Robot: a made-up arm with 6 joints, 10 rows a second.
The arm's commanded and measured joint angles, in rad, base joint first. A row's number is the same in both.
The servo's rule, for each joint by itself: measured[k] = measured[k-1] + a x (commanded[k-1-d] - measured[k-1]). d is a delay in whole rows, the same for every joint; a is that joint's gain. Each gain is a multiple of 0.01, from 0.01 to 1. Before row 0 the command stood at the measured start. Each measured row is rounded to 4 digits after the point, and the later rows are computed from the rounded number. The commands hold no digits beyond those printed.
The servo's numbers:
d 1
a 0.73 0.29 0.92 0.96 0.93 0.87
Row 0, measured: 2.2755 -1.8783 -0.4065 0.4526 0.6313 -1.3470
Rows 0 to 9, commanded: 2.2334 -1.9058 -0.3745 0.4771 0.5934 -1.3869; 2.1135 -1.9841 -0.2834 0.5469 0.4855 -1.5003; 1.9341 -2.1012 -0.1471 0.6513 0.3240 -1.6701; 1.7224 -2.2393 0.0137 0.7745 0.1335 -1.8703; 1.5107 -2.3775 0.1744 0.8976 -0.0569 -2.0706; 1.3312 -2.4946 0.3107 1.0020 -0.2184 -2.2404; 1.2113 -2.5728 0.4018 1.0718 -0.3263 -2.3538; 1.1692 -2.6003 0.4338 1.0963 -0.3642 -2.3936; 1.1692 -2.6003 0.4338 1.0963 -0.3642 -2.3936; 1.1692 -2.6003 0.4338 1.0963 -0.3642 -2.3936
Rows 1 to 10, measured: 2.2755 -1.8783 -0.4065 0.4526 0.6313 -1.3470; 2.2448 -1.8863 -0.3771 0.4761 0.5961 -1.3817; 2.1490 -1.9147 -0.2909 0.5441 0.4932 -1.4849; 1.9921 -1.9688 -0.1586 0.6470 0.3358 -1.6460; 1.7952 -2.0472 -0.0001 0.7694 0.1477 -1.8411; 1.5875 -2.1430 0.1604 0.8925 -0.0426 -2.0408; 1.4004 -2.2450 0.2987 0.9976 -0.2061 -2.2145; 1.2624 -2.3401 0.3936 1.0688 -0.3179 -2.3357; 1.1944 -2.4156 0.4306 1.0952 -0.3610 -2.3861; 1.1760 -2.4692 0.4335 1.0963 -0.3640 -2.3926
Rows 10 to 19, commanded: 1.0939 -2.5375 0.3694 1.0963 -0.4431 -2.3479; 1.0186 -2.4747 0.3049 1.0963 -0.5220 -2.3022; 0.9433 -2.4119 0.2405 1.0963 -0.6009 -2.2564; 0.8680 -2.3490 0.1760 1.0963 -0.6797 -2.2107; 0.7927 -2.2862 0.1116 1.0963 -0.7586 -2.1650; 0.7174 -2.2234 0.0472 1.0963 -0.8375 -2.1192; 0.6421 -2.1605 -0.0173 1.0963 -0.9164 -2.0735; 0.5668 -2.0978 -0.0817 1.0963 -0.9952 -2.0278; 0.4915 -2.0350 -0.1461 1.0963 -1.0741 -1.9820; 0.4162 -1.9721 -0.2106 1.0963 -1.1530 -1.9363
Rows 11 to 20, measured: 1.1710 -2.5072 0.4338 1.0963 -0.3642 -2.3935; 1.1147 -2.5160 0.3746 1.0963 -0.4376 -2.3538; 1.0445 -2.5040 0.3105 1.0963 -0.5161 -2.3089; 0.9706 -2.4773 0.2461 1.0963 -0.5950 -2.2632; 0.8957 -2.4401 0.1816 1.0963 -0.6738 -2.2175; 0.8205 -2.3955 0.1172 1.0963 -0.7527 -2.1718; 0.7452 -2.3456 0.0528 1.0963 -0.8316 -2.1260; 0.6699 -2.2919 -0.0117 1.0963 -0.9105 -2.0803; 0.5946 -2.2356 -0.0761 1.0963 -0.9893 -2.0346; 0.5193 -2.1774 -0.1405 1.0963 -1.0682 -1.9888
